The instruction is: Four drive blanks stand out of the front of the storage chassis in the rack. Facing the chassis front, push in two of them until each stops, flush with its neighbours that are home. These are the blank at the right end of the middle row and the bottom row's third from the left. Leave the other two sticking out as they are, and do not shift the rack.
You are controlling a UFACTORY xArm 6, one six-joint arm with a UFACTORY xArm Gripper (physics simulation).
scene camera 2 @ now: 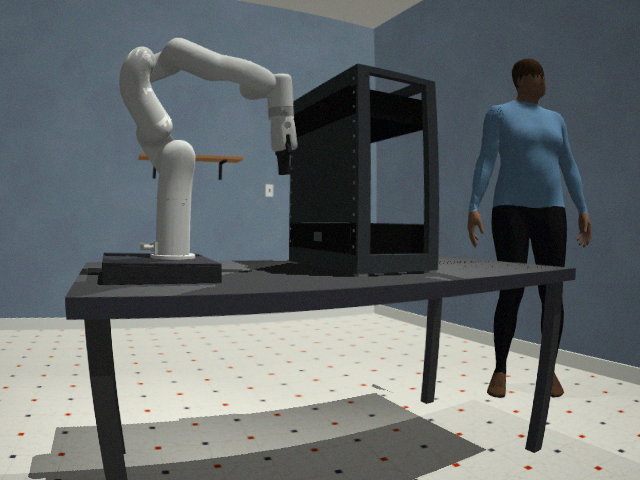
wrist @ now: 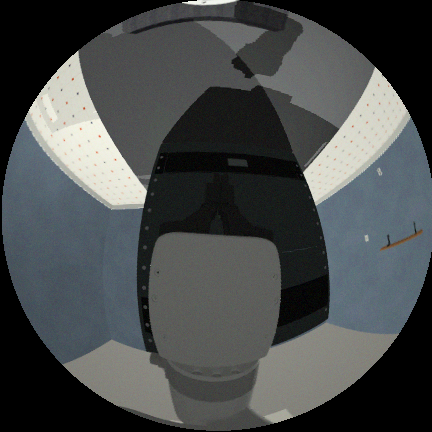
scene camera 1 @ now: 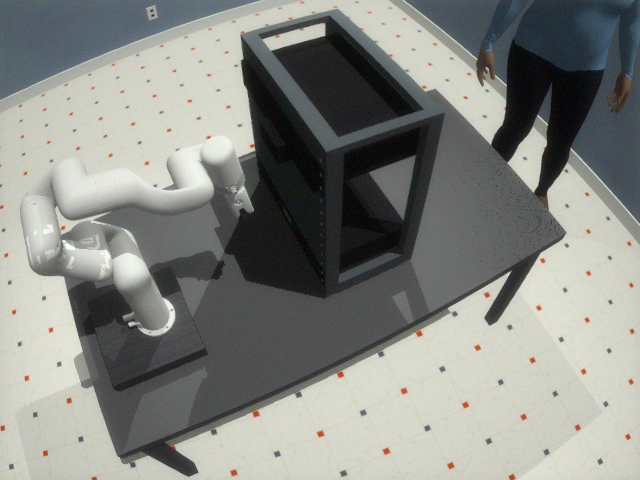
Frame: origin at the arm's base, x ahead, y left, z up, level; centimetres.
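Seen in the pictures: gripper, fingertip midpoint: (scene camera 2: 284, 174) (wrist: 219, 181) (scene camera 1: 243, 216); arm's base at its link origin: (scene camera 2: 172, 257) (scene camera 1: 155, 317).
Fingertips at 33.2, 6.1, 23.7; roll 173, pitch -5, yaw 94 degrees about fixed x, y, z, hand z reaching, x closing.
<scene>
Offsets run from my fingertips to a thing's top centre, as dx, dy, dz. "*": to the spot under its first point.
The dark rack {* +18.0, -15.9, +7.9} (scene camera 1: 333, 222) (scene camera 2: 363, 170) (wrist: 145, 260) stands upright on the table. A black unit (scene camera 2: 325, 111) (wrist: 305, 300) across its upper front looks like the storage chassis. The wrist housing hides much of this unit in the wrist view. A dark shape {* +10.4, +2.1, +23.0} (scene camera 1: 272, 135) stands out from the rack's front in the first scene view. Single drive blanks and their rows cannot be told apart in the shadow. My gripper (scene camera 1: 244, 213) (scene camera 2: 284, 169) (wrist: 219, 181) is shut and empty, pointing down before the rack's front, lower than the upper black unit. Contact cannot be told.
A lower black unit (scene camera 2: 302, 235) (wrist: 195, 164) with a grey patch sits near the rack's foot. A plain dark panel (scene camera 2: 325, 180) lies between the two units. The table (scene camera 1: 289, 351) (scene camera 2: 258, 301) carries the arm's base block (scene camera 1: 165, 361) (scene camera 2: 160, 271). A person (scene camera 1: 558, 41) (scene camera 2: 529, 155) stands behind the table.
</scene>
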